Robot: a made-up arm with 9 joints. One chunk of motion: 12 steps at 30 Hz.
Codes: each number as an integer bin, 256 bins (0 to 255) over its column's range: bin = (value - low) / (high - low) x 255, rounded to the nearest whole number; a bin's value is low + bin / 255 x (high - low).
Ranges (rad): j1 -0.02..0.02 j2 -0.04..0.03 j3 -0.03..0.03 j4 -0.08..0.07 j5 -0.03..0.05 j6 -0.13..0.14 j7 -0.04..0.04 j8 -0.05..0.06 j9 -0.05..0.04
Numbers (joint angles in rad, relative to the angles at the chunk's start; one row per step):
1: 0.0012 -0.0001 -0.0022 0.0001 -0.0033 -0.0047 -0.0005 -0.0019 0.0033
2: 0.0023 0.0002 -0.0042 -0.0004 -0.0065 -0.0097 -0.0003 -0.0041 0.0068
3: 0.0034 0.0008 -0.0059 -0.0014 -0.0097 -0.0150 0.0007 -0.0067 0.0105
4: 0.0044 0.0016 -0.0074 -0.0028 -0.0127 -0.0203 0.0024 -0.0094 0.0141
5: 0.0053 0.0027 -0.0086 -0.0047 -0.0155 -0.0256 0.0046 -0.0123 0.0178
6: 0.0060 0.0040 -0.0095 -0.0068 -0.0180 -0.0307 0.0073 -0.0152 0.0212
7: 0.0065 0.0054 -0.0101 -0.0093 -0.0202 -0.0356 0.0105 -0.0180 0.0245
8: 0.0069 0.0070 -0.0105 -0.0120 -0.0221 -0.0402 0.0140 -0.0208 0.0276
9: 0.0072 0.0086 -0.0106 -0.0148 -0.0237 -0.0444 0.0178 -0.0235 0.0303
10: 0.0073 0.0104 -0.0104 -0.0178 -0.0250 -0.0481 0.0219 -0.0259 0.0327
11: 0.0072 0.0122 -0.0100 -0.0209 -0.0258 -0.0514 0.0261 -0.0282 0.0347
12: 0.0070 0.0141 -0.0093 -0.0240 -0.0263 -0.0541 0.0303 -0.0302 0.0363
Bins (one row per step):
1: 135 145 118 136 85 118 126 112 151
2: 142 146 110 135 75 114 127 106 161
3: 149 149 102 134 65 109 130 100 171
4: 156 152 96 131 55 104 135 94 182
5: 161 156 91 128 46 99 142 87 192
6: 166 160 87 124 38 94 151 81 202
7: 169 165 85 120 31 89 161 74 211
8: 171 171 83 116 25 85 172 68 220
9: 173 177 82 111 20 81 184 61 228
10: 174 184 83 106 16 77 197 56 234
11: 173 190 85 100 13 74 211 51 240
12: 172 197 88 95 12 72 224 46 245

